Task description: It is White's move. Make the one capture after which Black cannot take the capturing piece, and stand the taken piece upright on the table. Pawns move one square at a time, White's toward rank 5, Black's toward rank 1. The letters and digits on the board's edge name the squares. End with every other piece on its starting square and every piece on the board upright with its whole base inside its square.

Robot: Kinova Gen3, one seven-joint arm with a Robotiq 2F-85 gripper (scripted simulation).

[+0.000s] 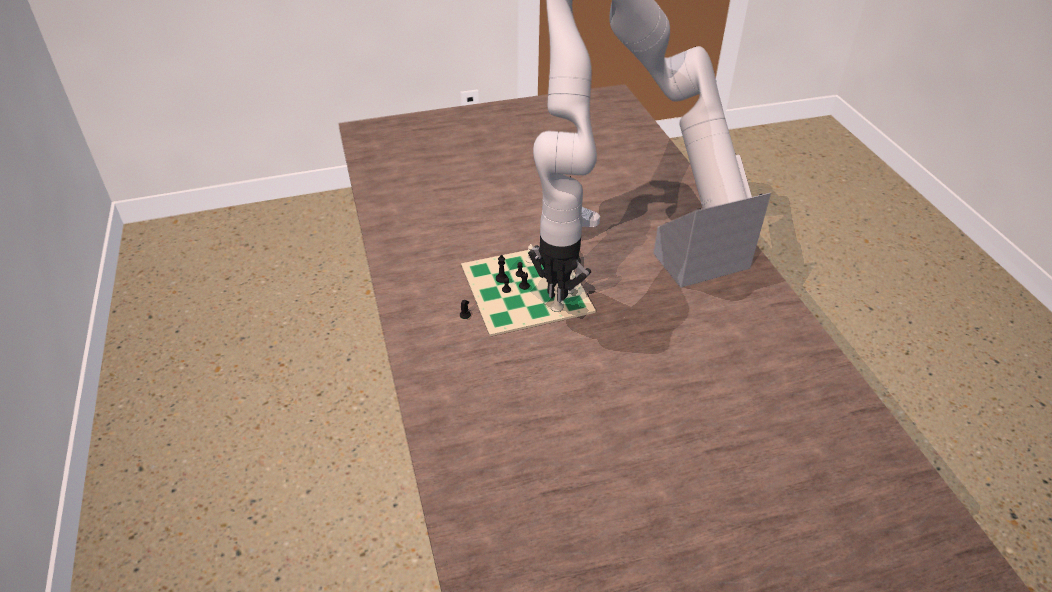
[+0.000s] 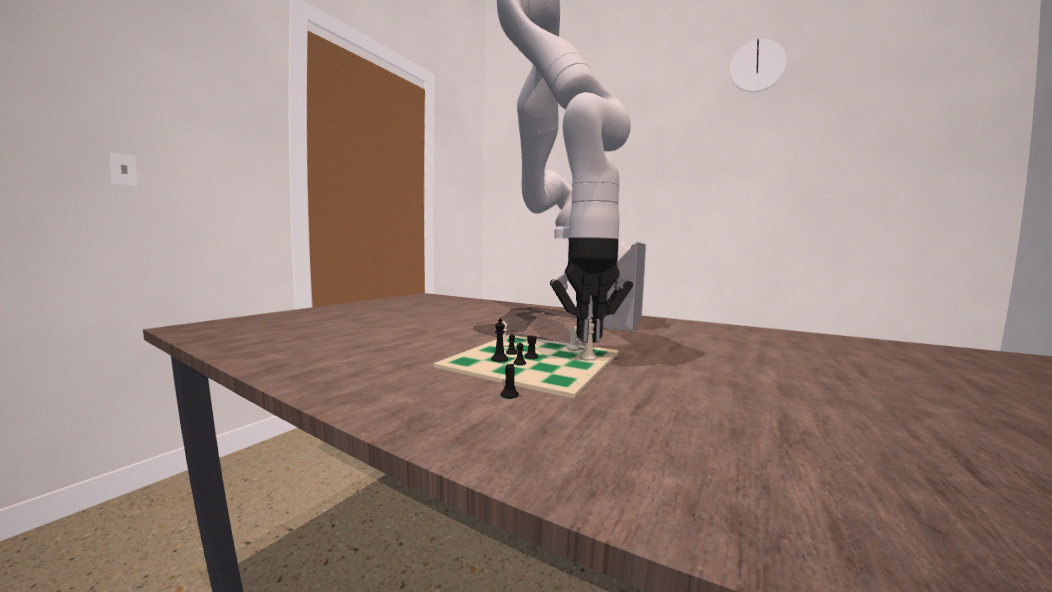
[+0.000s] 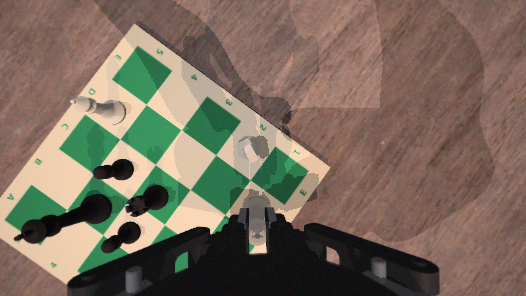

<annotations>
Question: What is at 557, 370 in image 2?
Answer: A cream chessboard.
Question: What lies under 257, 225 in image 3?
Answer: A white piece.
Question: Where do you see a white piece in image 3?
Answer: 112, 112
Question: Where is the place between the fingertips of my gripper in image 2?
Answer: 589, 341
</annotations>
